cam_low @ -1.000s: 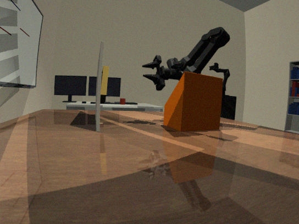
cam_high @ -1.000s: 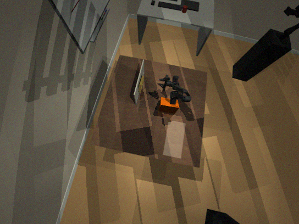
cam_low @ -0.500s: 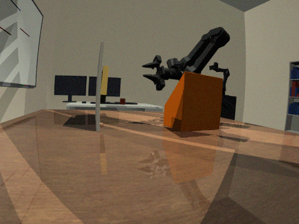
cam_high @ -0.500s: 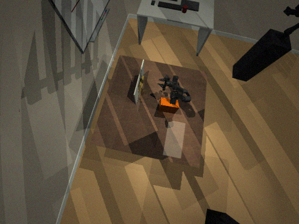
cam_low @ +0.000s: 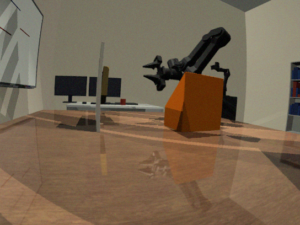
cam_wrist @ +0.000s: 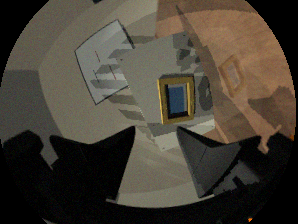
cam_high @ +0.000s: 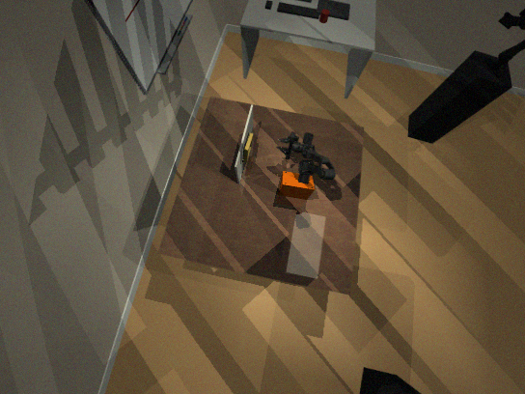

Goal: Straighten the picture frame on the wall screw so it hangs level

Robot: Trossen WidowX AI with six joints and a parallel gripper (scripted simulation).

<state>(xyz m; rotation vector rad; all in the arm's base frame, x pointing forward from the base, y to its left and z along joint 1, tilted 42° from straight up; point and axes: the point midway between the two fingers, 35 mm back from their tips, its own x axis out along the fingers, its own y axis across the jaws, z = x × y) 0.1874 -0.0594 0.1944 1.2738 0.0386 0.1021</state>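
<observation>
The picture frame is 20 cm ahead of my gripper tip, 4 cm to the left of it and 9 cm below it. Also, from my gripper tip: wall panel (21 cm ahead, 2 cm to the left, 10 cm below).
</observation>
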